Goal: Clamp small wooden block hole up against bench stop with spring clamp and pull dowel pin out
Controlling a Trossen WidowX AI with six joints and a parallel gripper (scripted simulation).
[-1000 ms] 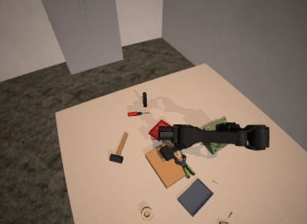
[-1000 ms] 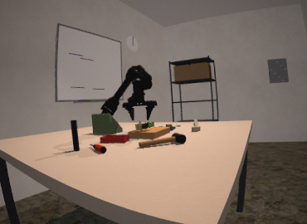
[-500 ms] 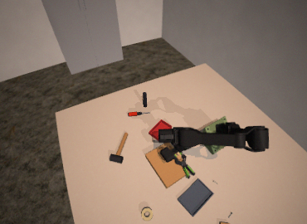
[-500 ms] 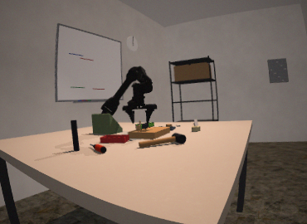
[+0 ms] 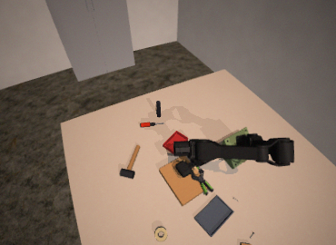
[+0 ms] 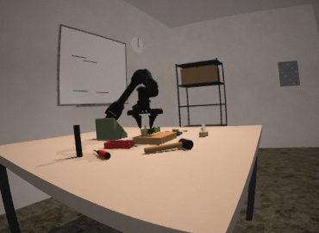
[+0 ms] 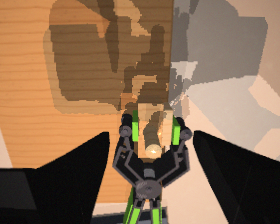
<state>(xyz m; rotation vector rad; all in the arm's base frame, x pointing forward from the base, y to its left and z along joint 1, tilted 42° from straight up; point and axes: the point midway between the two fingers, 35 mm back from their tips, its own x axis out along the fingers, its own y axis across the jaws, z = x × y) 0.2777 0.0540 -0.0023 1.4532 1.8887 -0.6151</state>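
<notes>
Now: the dowel pin 40 mm below my hand. Also, from my hand: red tray 200 mm to the right, 90 mm below, 10 mm ahead; wooden board 80 mm below, 60 mm ahead, 10 mm to the left; wooden block 60 mm below.
</notes>
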